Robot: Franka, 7 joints.
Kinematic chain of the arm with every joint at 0, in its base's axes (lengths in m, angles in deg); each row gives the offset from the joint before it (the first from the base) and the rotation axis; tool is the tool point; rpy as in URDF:
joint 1: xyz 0 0 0.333 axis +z
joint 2: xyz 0 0 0 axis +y
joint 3: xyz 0 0 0.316 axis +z
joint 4: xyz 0.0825 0 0 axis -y
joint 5: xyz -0.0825 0 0.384 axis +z
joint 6: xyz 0 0 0 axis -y
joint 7: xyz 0.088 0 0 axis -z
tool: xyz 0 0 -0.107 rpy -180 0 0
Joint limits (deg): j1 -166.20..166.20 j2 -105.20..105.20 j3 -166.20..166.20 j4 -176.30..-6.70 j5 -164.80..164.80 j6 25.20..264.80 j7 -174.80..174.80
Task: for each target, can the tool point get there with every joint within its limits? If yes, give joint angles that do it. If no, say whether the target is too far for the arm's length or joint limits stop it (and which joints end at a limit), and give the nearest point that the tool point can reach.
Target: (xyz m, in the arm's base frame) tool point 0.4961 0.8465 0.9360
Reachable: no: too far | nearest point 0.3696 0.6306 0.7822 | short by 0.294 m
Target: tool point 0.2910 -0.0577 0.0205
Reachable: yes | joints -68.15 72.75 16.90 -139.16 87.66 58.18 81.58
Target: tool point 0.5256 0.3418 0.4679
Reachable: yes | joints -30.71 37.30 75.46 -118.41 -3.30 199.17 -104.14
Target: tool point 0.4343 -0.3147 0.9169
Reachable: yes | joints -4.75 45.99 -130.71 -44.82 125.97 71.92 53.00
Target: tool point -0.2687 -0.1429 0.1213
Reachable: yes | joints -53.31 65.18 -63.61 -154.72 31.39 123.53 35.28
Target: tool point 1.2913 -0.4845 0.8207
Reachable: no: too far | nearest point 0.7573 -0.2841 0.6190 | short by 0.605 m
